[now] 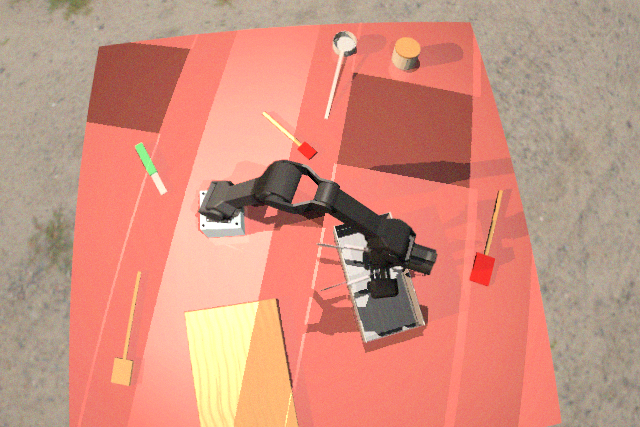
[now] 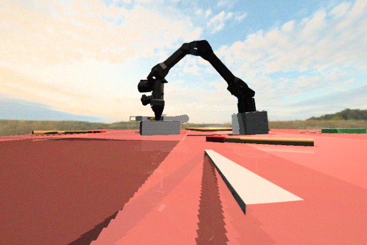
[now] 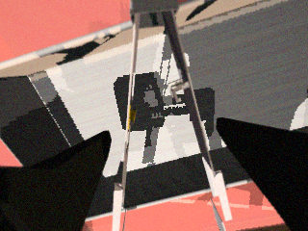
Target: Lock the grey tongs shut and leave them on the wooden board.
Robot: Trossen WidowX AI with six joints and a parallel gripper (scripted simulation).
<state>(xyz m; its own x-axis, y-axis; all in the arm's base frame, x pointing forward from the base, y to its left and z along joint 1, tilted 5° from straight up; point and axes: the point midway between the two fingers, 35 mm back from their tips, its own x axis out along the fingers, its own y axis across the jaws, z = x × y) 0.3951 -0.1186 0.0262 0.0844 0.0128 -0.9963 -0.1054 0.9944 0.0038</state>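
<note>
My gripper tip is now 1 cm short of the roasting tin, 3 cm to the left of it and 2 cm above it. From my gripper tip the other things lie so: wooden board (33 cm behind, 29 cm to the right, 4 cm below); then red spatula (33 cm ahead, 6 cm to the left, 4 cm below); then wooden cylinder (12 cm ahead, 67 cm to the left, 2 cm below).
</note>
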